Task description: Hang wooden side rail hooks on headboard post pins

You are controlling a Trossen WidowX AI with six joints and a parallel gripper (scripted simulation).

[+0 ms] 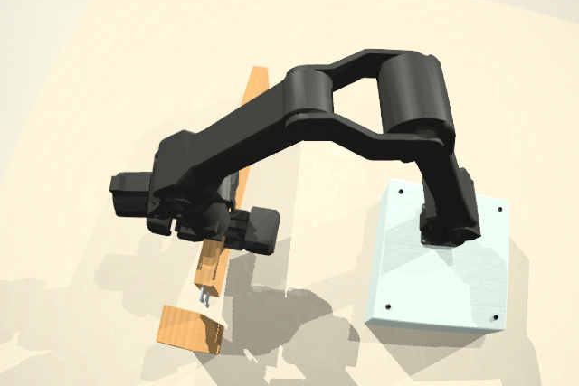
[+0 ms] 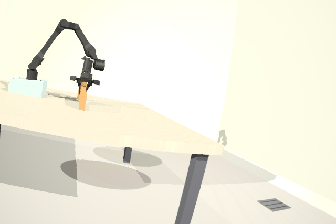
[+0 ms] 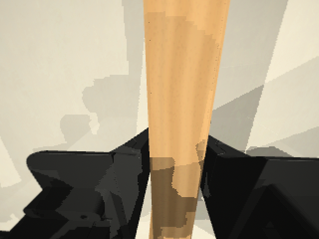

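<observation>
Right now the headboard post is 1 cm ahead of my gripper tip, 16 cm to the left of it and 4 cm above it.
</observation>
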